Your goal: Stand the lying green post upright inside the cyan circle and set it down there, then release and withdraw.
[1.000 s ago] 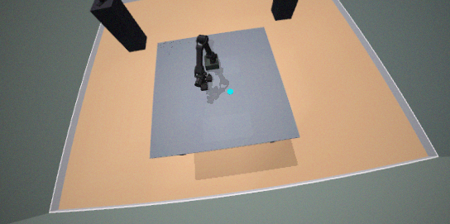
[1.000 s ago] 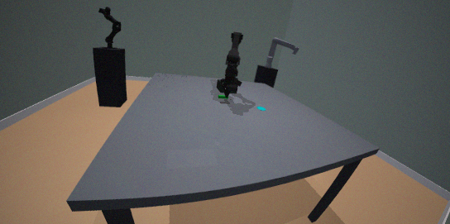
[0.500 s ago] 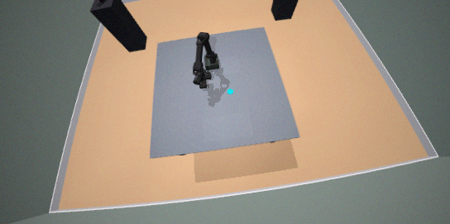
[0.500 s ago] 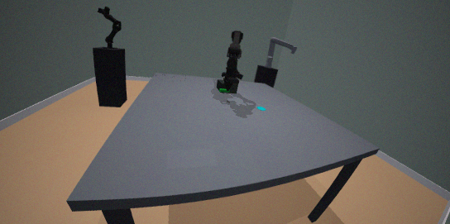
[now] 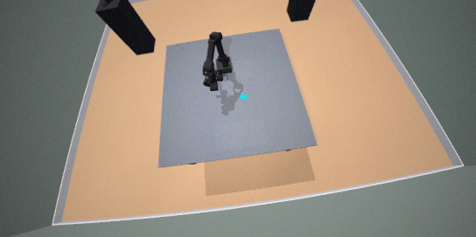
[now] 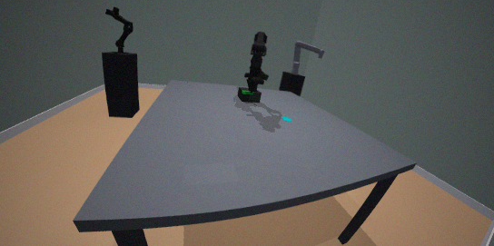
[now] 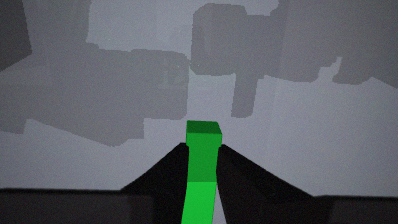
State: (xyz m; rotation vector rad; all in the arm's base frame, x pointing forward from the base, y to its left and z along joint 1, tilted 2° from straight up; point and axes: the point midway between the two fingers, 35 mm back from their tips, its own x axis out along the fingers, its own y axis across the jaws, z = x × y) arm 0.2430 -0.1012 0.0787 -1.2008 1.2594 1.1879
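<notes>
Right now the cyan circle is 90 mm ahead of my gripper tip, 230 mm to the left of it and 120 mm below it. The rest, counted from my gripper tip: green post 20 mm to the right.
</notes>
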